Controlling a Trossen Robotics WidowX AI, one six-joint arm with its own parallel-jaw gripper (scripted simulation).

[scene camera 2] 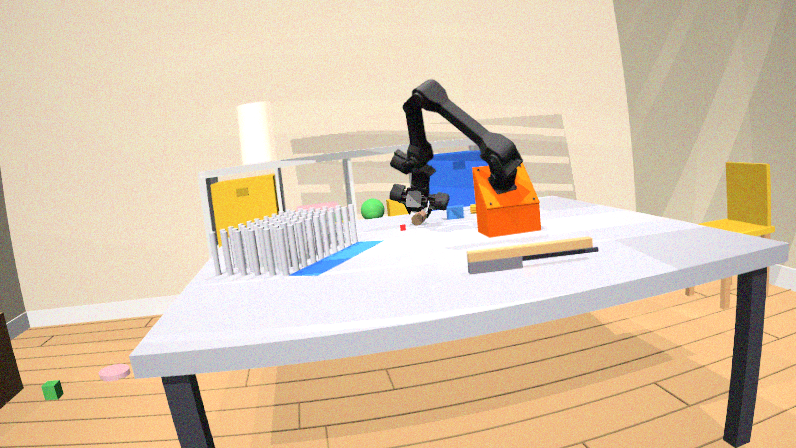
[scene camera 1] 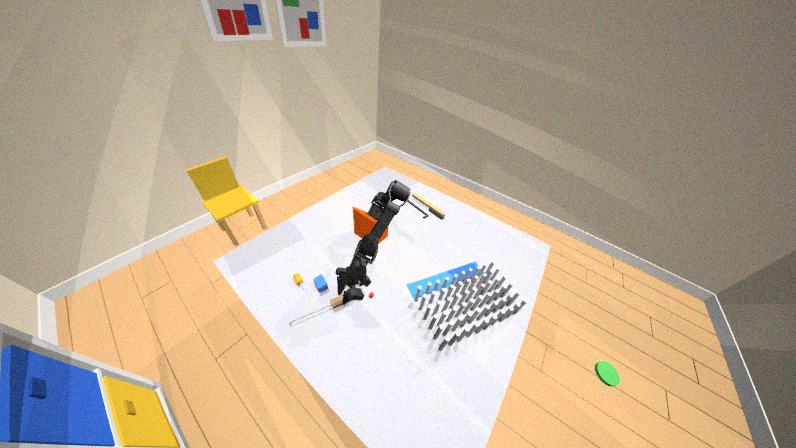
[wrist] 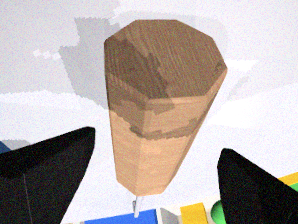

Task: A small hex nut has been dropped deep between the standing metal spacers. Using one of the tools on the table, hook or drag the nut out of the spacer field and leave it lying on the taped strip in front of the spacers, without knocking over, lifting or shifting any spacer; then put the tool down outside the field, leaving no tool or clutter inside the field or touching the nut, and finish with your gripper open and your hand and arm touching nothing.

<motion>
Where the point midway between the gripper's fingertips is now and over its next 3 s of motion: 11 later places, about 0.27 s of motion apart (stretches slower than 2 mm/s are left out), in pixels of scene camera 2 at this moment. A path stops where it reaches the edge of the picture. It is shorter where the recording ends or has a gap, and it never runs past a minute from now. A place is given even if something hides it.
The gripper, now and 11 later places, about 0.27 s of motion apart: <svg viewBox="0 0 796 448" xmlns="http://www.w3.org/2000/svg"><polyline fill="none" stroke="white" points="418,215 419,217 419,216 418,210 415,194 413,175 412,168 405,163 395,159 387,157 380,155 375,155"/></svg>
</motion>
